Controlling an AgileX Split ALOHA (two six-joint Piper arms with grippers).
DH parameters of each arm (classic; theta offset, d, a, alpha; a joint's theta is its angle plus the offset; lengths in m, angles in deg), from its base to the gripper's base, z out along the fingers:
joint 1: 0 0.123 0 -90
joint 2: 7.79 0 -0.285 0
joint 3: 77.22 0 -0.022 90
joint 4: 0 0.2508 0 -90
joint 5: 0 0 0.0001 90
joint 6: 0 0.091 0 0
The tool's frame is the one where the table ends.
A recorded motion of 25 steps. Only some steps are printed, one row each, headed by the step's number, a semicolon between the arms.
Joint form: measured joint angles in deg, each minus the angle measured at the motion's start. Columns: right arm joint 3, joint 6, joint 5, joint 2, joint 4, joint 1; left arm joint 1, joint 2, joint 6, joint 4, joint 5, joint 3.
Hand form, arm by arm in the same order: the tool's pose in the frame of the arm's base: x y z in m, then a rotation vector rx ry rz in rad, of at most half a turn. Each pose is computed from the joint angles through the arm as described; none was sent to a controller.
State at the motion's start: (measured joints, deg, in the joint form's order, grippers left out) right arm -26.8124 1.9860 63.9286 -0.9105 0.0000 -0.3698; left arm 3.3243 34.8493 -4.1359 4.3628 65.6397 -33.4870
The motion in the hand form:
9: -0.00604 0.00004 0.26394 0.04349 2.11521 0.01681; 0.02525 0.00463 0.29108 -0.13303 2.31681 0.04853
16: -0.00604 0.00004 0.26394 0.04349 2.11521 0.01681; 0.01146 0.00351 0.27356 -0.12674 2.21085 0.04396
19: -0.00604 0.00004 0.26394 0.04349 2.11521 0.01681; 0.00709 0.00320 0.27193 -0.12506 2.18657 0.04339
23: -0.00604 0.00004 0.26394 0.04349 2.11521 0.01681; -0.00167 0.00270 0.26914 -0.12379 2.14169 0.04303
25: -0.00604 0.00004 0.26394 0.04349 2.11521 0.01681; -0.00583 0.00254 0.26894 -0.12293 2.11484 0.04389
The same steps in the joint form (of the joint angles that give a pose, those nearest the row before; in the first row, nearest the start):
9: 0.00 0.00 0.00 0.00 0.00 0.00; 0.00 -19.79 0.88 -2.19 0.65 0.10
16: 0.00 0.00 0.00 0.00 0.00 0.00; 0.00 -27.75 0.90 -2.37 -2.14 4.77
19: 0.00 0.00 0.00 0.00 0.00 0.00; 0.00 -29.60 0.95 -2.41 -2.05 5.14
23: 0.00 0.00 0.00 0.00 0.00 0.00; 0.00 -33.13 0.95 -2.41 -1.57 5.61
25: 0.00 0.00 0.00 0.00 0.00 0.00; 0.00 -34.74 0.94 -2.35 -1.50 5.61

